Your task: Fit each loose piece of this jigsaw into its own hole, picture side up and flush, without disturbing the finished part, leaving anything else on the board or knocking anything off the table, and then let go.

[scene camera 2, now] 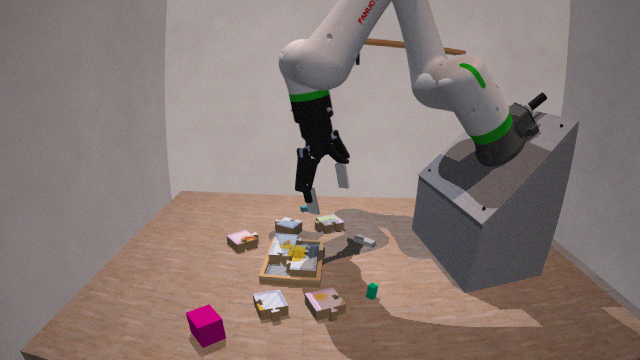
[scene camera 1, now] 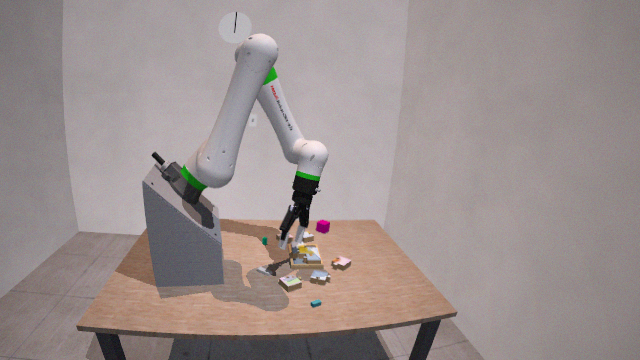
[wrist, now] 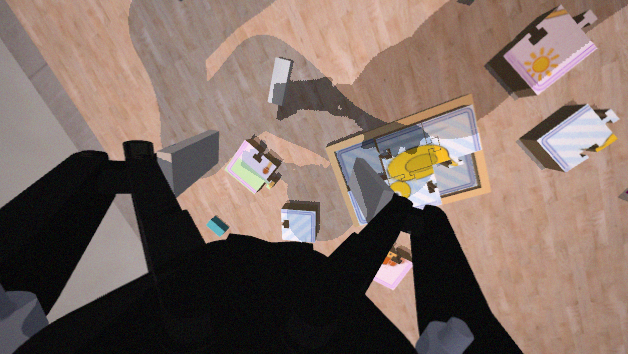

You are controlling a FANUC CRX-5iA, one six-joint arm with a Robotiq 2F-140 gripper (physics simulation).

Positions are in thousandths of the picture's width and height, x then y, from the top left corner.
Scene:
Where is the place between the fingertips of the gripper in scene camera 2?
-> At 516,554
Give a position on a wooden-framed board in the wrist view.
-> At 545,439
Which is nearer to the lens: the green-and-pink piece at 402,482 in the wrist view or the pink-orange piece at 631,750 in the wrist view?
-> The green-and-pink piece.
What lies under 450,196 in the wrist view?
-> A white block.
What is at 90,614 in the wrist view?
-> The gripper.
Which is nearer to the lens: the blue-striped corner piece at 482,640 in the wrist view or the blue-striped piece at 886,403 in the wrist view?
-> The blue-striped corner piece.

